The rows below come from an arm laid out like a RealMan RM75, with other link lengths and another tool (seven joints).
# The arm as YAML. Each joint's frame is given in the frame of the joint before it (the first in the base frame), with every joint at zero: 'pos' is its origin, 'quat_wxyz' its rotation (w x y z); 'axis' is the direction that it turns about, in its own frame. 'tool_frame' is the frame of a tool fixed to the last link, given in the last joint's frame.
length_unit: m
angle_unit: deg
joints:
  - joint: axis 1
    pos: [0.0, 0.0, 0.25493]
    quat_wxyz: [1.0, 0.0, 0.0, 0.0]
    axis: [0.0, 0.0, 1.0]
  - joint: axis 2
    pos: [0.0, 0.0, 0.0]
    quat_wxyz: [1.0, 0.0, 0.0, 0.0]
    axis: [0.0, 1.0, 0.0]
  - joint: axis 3
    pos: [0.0, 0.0, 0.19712]
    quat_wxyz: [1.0, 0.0, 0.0, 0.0]
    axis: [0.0, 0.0, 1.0]
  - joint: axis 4
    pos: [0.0, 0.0, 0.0]
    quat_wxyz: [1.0, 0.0, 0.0, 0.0]
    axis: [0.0, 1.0, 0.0]
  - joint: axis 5
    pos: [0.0, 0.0, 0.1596]
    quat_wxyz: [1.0, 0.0, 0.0, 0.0]
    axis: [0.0, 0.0, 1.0]
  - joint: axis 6
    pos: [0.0, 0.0, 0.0]
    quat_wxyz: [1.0, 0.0, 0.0, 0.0]
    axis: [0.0, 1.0, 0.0]
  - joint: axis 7
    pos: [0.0, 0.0, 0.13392]
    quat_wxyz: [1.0, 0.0, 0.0, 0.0]
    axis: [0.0, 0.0, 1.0]
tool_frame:
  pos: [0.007, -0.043, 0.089]
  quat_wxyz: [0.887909, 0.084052, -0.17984, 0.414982]
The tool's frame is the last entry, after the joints.
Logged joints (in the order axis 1, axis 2, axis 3, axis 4, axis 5, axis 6, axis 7), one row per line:
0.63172 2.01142 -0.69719 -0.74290 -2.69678 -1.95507 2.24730
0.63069 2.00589 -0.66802 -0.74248 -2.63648 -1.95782 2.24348
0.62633 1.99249 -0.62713 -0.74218 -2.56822 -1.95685 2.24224
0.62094 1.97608 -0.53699 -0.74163 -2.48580 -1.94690 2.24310
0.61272 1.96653 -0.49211 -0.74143 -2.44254 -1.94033 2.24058
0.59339 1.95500 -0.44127 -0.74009 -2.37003 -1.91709 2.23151
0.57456 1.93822 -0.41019 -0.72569 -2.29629 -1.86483 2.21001
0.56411 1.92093 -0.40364 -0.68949 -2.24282 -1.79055 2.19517
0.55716 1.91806 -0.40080 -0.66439 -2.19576 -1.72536 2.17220
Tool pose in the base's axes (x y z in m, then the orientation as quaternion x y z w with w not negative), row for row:
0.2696 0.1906 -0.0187 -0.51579 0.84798 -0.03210 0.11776
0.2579 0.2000 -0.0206 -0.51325 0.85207 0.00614 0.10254
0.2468 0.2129 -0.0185 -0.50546 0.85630 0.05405 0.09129
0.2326 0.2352 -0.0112 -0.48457 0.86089 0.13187 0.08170
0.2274 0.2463 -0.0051 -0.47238 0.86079 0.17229 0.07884
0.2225 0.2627 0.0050 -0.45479 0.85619 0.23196 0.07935
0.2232 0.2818 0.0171 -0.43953 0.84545 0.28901 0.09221
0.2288 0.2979 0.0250 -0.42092 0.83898 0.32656 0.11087
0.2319 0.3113 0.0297 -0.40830 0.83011 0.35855 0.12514
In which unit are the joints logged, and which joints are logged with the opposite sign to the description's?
The joints are logged in radians. Opposite sign: none.
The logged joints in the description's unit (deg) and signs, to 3 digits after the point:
36.195 115.246 -39.946 -42.565 -154.514 -112.017 128.761
36.136 114.929 -38.275 -42.541 -151.059 -112.175 128.542
35.886 114.161 -35.932 -42.524 -147.148 -112.119 128.471
35.577 113.221 -30.767 -42.492 -142.426 -111.549 128.520
35.106 112.674 -28.196 -42.481 -139.947 -111.173 128.376
33.999 112.013 -25.283 -42.404 -135.793 -109.841 127.856
32.920 111.052 -23.502 -41.579 -131.568 -106.847 126.624
32.321 110.061 -23.127 -39.505 -128.504 -102.591 125.774
31.923 109.897 -22.964 -38.067 -125.808 -98.856 124.458

